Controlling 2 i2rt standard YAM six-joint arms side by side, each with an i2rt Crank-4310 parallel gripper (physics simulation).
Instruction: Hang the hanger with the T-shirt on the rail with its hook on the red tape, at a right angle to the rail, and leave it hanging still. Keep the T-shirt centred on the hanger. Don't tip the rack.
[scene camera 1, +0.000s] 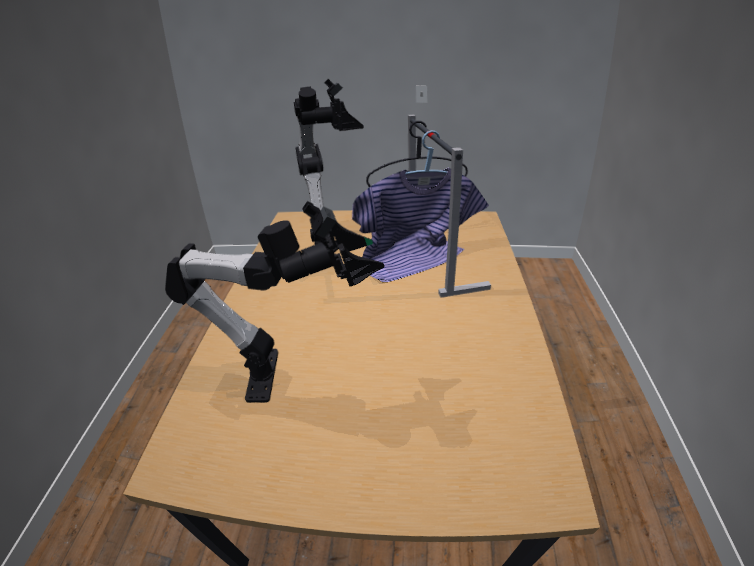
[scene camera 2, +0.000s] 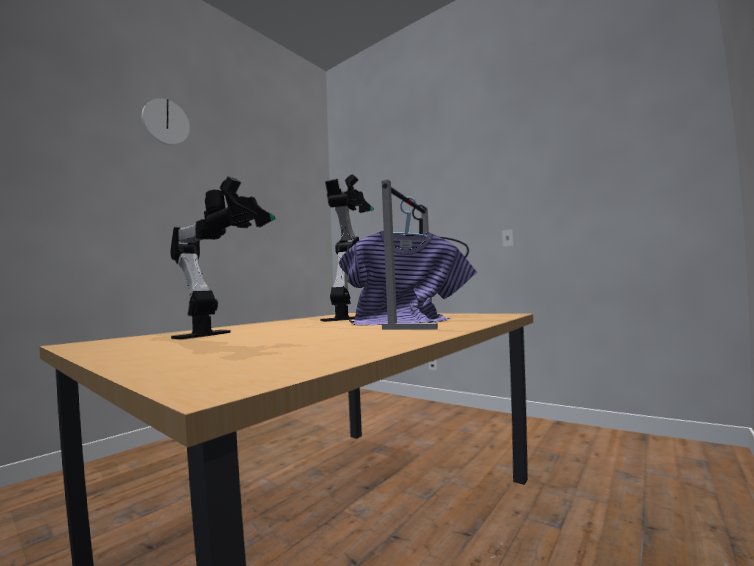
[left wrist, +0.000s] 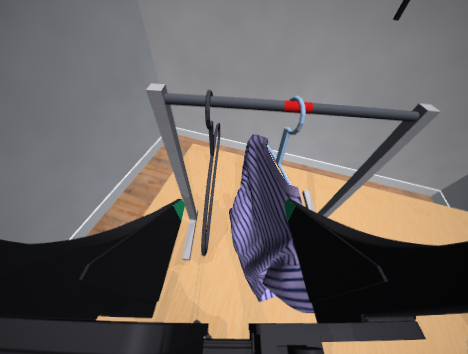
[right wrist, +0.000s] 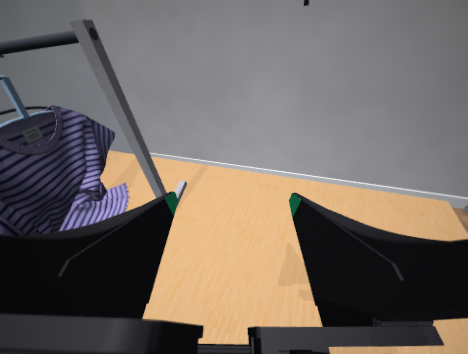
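Observation:
The light-blue hanger (scene camera 1: 428, 159) (scene camera 2: 408, 222) (left wrist: 283, 145) (right wrist: 16, 99) hangs on the rail (scene camera 1: 445, 145) (left wrist: 350, 111) (right wrist: 40, 42). Its hook crosses the red tape (left wrist: 290, 106), right of the tape's middle in the left wrist view, and the hanger looks roughly crosswise to the rail. The purple striped T-shirt (scene camera 1: 414, 210) (scene camera 2: 426, 258) (left wrist: 260, 200) (right wrist: 42, 175) is on it, collar around the hanger's neck; its lower part bunches at the table top. My left gripper (scene camera 1: 362, 126) (left wrist: 234, 201) and right gripper (scene camera 1: 375, 253) (right wrist: 233, 202) are open and empty, apart from the hanger.
A black hanger (scene camera 1: 419, 146) (left wrist: 209, 165) hangs on the rail farther toward the back end in scene camera 1. The grey rack (scene camera 1: 453, 225) (scene camera 2: 389, 268) (left wrist: 170, 145) (right wrist: 117, 100) stands upright on the wooden table (scene camera 1: 377, 487) (scene camera 2: 274, 377).

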